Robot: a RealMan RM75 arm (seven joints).
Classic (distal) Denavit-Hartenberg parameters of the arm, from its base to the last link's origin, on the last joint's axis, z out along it. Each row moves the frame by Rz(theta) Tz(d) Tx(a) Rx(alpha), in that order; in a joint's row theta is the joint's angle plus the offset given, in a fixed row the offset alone. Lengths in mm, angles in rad.
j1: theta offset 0, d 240.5, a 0, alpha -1.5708
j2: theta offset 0, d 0, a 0, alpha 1.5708
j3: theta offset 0, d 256, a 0, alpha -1.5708
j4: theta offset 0, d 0, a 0, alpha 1.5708
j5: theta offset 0, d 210, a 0, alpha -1.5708
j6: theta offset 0, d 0, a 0, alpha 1.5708
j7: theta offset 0, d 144, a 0, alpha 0
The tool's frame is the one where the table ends.
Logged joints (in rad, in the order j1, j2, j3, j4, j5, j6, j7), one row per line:
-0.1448 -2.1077 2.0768 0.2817 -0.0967 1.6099 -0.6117
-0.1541 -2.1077 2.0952 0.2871 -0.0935 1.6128 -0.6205
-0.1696 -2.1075 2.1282 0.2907 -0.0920 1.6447 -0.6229
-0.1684 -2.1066 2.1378 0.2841 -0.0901 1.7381 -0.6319
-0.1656 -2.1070 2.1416 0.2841 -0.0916 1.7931 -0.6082
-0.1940 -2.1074 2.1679 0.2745 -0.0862 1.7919 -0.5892
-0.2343 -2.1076 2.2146 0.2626 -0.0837 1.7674 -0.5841
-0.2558 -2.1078 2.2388 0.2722 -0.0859 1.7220 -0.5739
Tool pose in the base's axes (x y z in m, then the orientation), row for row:
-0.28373 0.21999 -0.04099 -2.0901 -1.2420 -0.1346
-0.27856 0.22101 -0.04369 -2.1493 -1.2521 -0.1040
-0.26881 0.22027 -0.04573 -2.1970 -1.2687 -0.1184
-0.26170 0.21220 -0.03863 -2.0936 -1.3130 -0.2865
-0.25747 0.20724 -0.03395 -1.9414 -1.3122 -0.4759
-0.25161 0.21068 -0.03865 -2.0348 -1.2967 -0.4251
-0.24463 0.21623 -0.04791 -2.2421 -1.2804 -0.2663
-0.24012 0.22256 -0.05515 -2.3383 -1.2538 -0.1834
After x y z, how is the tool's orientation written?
As angles about the fixed x, y, z axes (roll, pitch, yaw), in radians.
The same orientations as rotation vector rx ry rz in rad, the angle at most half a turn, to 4 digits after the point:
-1.8482 -0.6251 -1.3565
-1.8734 -0.6231 -1.3793
-1.9102 -0.5916 -1.4315
-1.9017 -0.5379 -1.5258
-1.8873 -0.4757 -1.5661
-1.9362 -0.4436 -1.5667
-2.0177 -0.4343 -1.5583
-2.0613 -0.4324 -1.5304

